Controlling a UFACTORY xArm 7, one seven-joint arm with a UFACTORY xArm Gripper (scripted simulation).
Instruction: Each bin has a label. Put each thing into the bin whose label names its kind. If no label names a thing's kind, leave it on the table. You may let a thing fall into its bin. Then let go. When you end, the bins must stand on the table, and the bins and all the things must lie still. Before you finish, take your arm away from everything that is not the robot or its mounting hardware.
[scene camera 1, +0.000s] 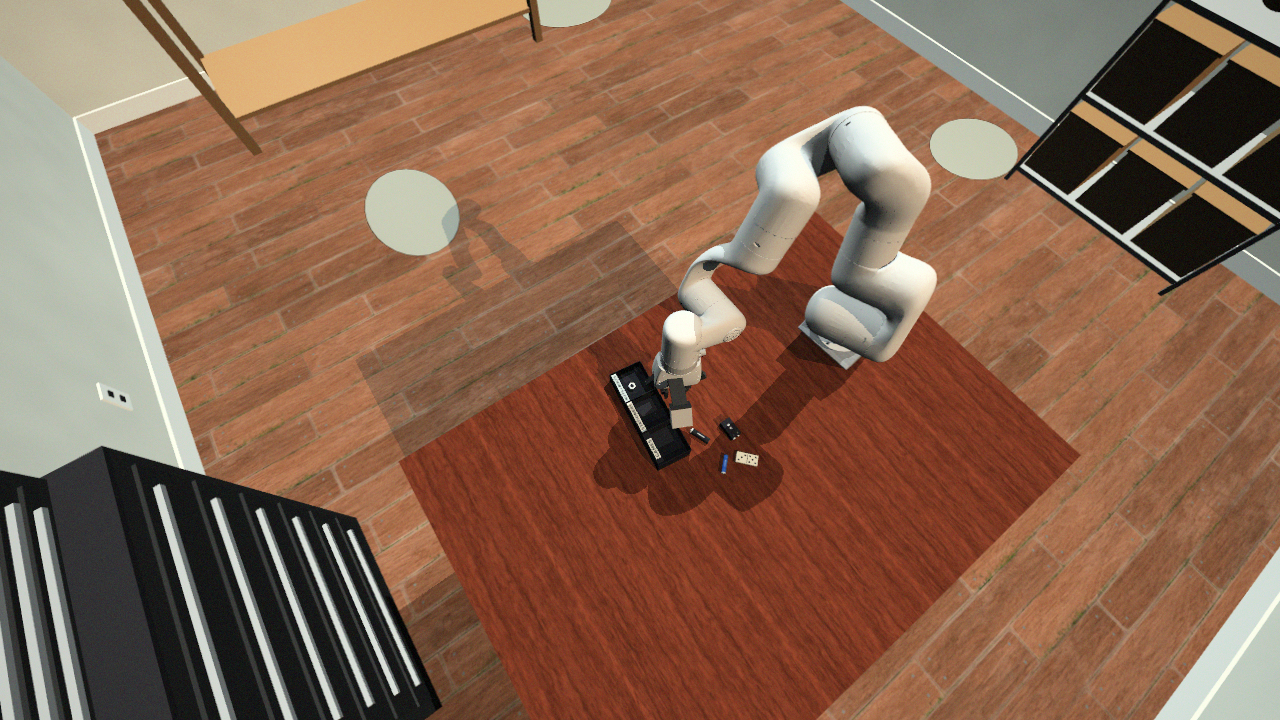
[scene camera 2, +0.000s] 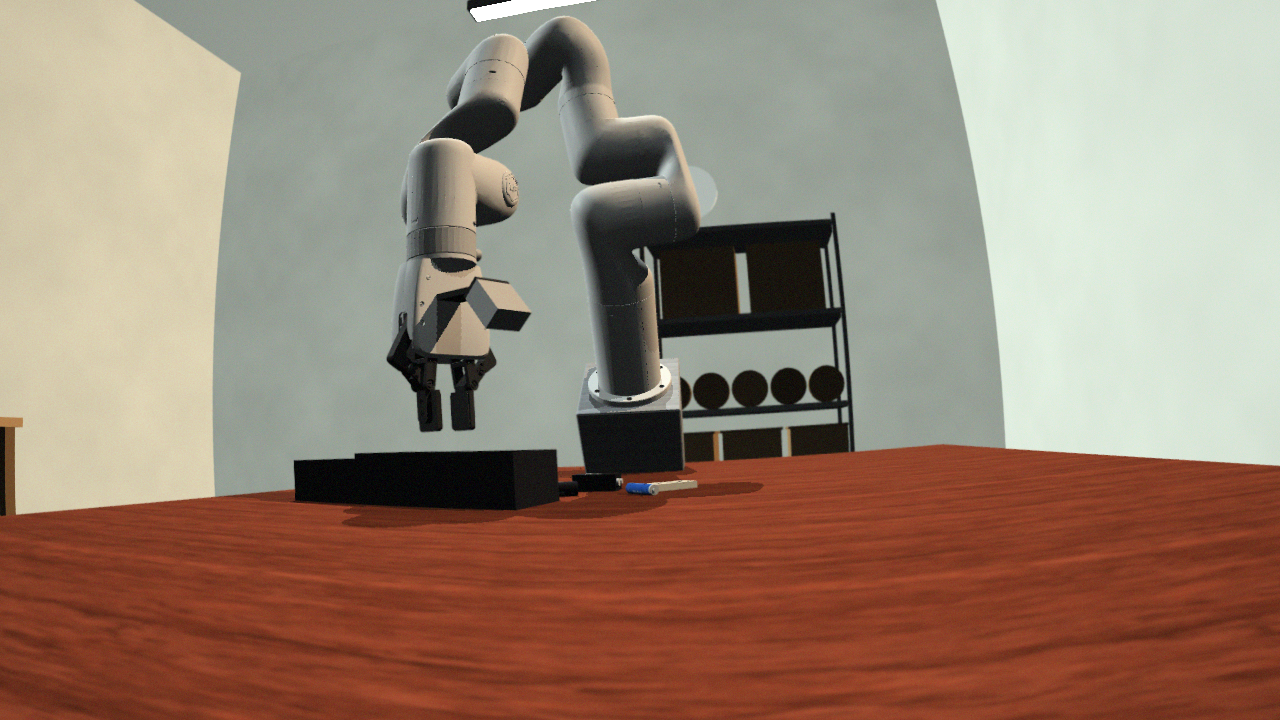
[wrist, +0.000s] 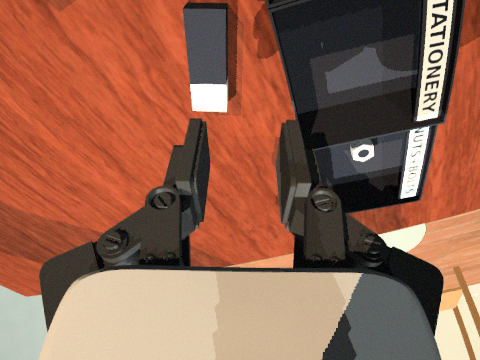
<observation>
The pictures show: the gripper and a black boxy battery.
The gripper shows as well in scene camera 1 and in the wrist view.
</observation>
